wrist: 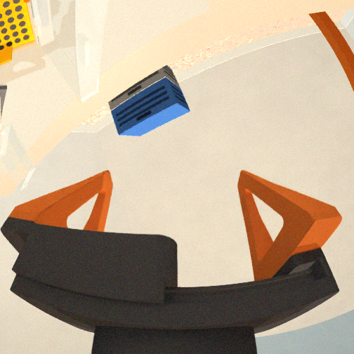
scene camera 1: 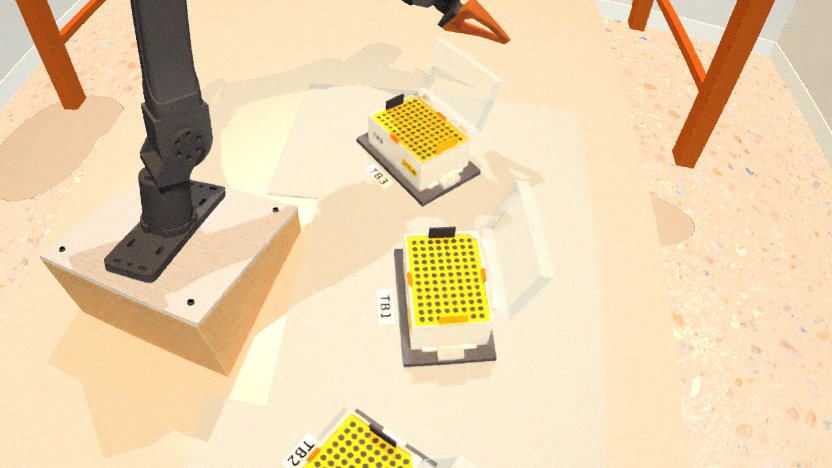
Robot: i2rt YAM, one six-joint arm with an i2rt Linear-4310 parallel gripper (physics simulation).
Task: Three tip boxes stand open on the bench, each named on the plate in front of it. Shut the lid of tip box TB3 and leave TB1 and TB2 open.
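Places are measured from the arm's base along level axes (x left, y back, z up), in millimetres.
Where they show: gripper, between the fingertips: (scene camera 1: pixel 521 16); arm's base, origin of its link: (scene camera 1: pixel 169 228).
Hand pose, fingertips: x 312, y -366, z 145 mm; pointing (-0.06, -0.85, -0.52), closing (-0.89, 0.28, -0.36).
Things, the pixels of their centre, and the offset from my fingertips. "*": a spot on its surface instead.
- Tip box TB3, middle of its body: (scene camera 1: pixel 419 123) dy +113, dx -59, dz -162 mm
- TB1, middle of its body: (scene camera 1: pixel 447 274) dy +39, dx -290, dz -162 mm
- TB2, a spot on its surface: (scene camera 1: pixel 357 451) * dy +89, dx -502, dz -170 mm
Tip box TB3 (scene camera 1: pixel 416 130) stands at the back with its clear lid (scene camera 1: pixel 465 78) raised on its far right side. Its name plate (scene camera 1: pixel 378 175) lies in front. TB1 (scene camera 1: pixel 448 279) stands mid-bench, its clear lid (scene camera 1: pixel 526 250) raised on the right. TB2 (scene camera 1: pixel 357 451) is cut off at the bottom edge, with a bit of clear lid showing. My gripper (scene camera 1: pixel 507 40) (wrist: pixel 174 177) is open and empty, above and beyond TB3's lid, apart from it. In the wrist view a yellow tip rack (wrist: pixel 15 25) and an upright clear lid (wrist: pixel 91 47), most likely TB3's, show at the upper left.
The arm's base stands on a wooden block (scene camera 1: pixel 244 256) at the left. Orange frame legs (scene camera 1: pixel 706 98) (scene camera 1: pixel 52 55) stand on both sides. A blue and grey box (wrist: pixel 150 105) shows beyond the bench in the wrist view. TB1's raised lid stands near TB3's front right corner.
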